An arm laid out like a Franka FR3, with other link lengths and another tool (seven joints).
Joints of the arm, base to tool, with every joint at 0 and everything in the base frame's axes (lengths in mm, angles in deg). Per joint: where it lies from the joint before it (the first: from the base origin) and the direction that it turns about. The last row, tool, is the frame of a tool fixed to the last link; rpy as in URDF.
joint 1: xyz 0.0 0.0 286.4 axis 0 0 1
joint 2: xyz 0.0 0.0 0.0 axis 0 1 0
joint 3: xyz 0.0 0.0 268.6 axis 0 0 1
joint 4: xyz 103.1 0.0 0.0 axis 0 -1 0
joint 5: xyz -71.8 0.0 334.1 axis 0 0 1
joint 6: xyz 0.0 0.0 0.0 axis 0 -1 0
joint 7: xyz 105.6 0.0 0.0 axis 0 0 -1
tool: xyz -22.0 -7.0 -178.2 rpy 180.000 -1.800 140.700
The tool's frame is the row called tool.
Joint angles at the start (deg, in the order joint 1, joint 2, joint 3, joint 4, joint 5, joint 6, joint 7): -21.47 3.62 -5.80 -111.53 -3.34 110.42 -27.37
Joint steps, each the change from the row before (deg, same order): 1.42 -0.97 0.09 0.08 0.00 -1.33 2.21; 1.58 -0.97 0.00 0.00 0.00 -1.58 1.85; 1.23 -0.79 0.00 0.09 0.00 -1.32 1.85; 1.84 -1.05 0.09 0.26 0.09 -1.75 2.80; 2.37 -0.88 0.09 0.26 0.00 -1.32 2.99
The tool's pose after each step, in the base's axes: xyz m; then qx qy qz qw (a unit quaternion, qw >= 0). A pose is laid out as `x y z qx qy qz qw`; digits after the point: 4 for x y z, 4 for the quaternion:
0.4607 -0.2486 0.2951 -0.3310 -0.9414 0.0196 0.0611
0.4622 -0.2332 0.3019 -0.3337 -0.9402 0.0200 0.0657
0.4629 -0.2210 0.3079 -0.3393 -0.9380 0.0206 0.0688
0.4650 -0.2025 0.3170 -0.3472 -0.9348 0.0212 0.0715
0.4693 -0.1802 0.3250 -0.3520 -0.9329 0.0233 0.0717

